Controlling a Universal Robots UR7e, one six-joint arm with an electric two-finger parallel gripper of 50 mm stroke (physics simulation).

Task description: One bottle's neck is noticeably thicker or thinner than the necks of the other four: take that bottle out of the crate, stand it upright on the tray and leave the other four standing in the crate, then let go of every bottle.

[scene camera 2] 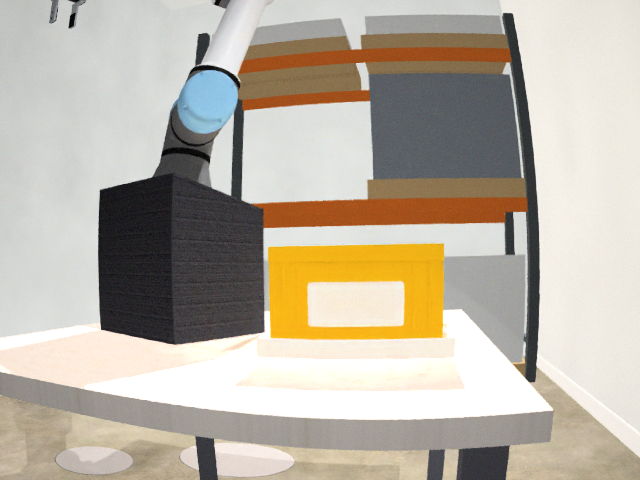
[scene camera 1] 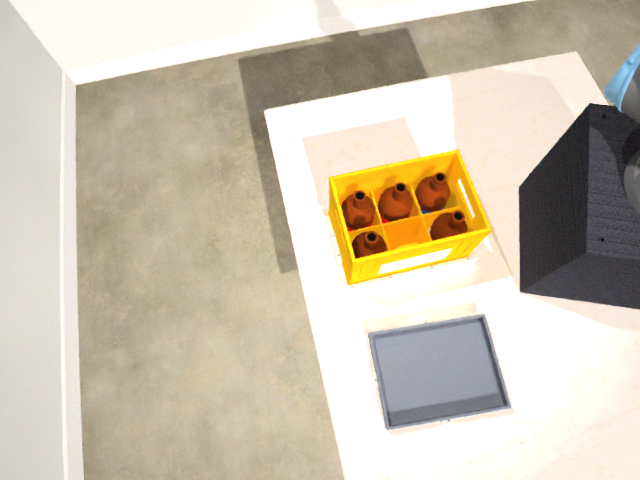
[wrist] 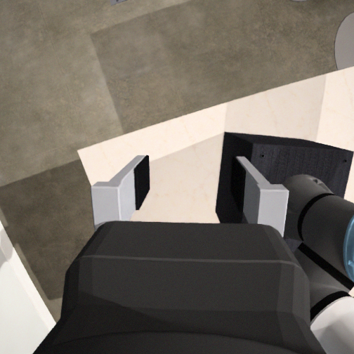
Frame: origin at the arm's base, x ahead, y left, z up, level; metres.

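Where they show: gripper, between the fingertips: [scene camera 2: 62, 24]; arm's base, origin of its link: [scene camera 2: 178, 198].
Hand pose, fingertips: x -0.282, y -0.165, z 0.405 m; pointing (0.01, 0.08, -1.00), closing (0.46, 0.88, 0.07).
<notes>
Things, the pixels of their top centre, and the offset from my fingertips. "*": a spot on its surface instead. Level surfaces: height alone.
- yellow crate, centre of its top: [scene camera 2: 361, 247] [scene camera 1: 408, 203] dx +0.661, dy -0.025, dz -0.521 m
- far-left, centre of its top: [scene camera 1: 359, 195] dx +0.738, dy -0.083, dz -0.533 m
- far-middle, centre of its top: [scene camera 1: 400, 187] dx +0.655, dy -0.066, dz -0.533 m
- far-right, centre of its top: [scene camera 1: 440, 177] dx +0.571, dy -0.056, dz -0.533 m
- near-left, centre of its top: [scene camera 1: 371, 236] dx +0.754, dy +0.006, dz -0.533 m
- near-right, centre of its top: [scene camera 1: 458, 216] dx +0.580, dy +0.035, dz -0.533 m
- grey tray, a spot on its surface: [scene camera 1: 439, 369] * dx +0.712, dy +0.279, dz -0.691 m
- table, height of its surface: dz -0.696 m
The yellow crate [scene camera 1: 361, 270] [scene camera 2: 356, 261] stands on the table. Scene camera 1 shows brown bottles upright in its compartments: far-left [scene camera 1: 356, 213], far-middle [scene camera 1: 395, 203], far-right [scene camera 1: 432, 193], near-left [scene camera 1: 368, 246] and near-right [scene camera 1: 447, 228]. The near-middle compartment is empty. The necks look much alike at this size; I cannot tell which differs. The grey tray [scene camera 1: 439, 369] lies empty on the table, on the near side of the crate. My gripper [scene camera 2: 63, 19] [wrist: 189, 172] is open and empty, high above the table and away from the crate. Crate and tray do not show in the wrist view.
The black block [scene camera 1: 555, 206] [scene camera 2: 217, 268] [wrist: 300, 155] under the arm stands on the table [scene camera 2: 330, 405], to the right of the crate in scene camera 1 and left of it in scene camera 2. A shelf rack [scene camera 2: 523, 155] stands behind the table. Walls are near the table.
</notes>
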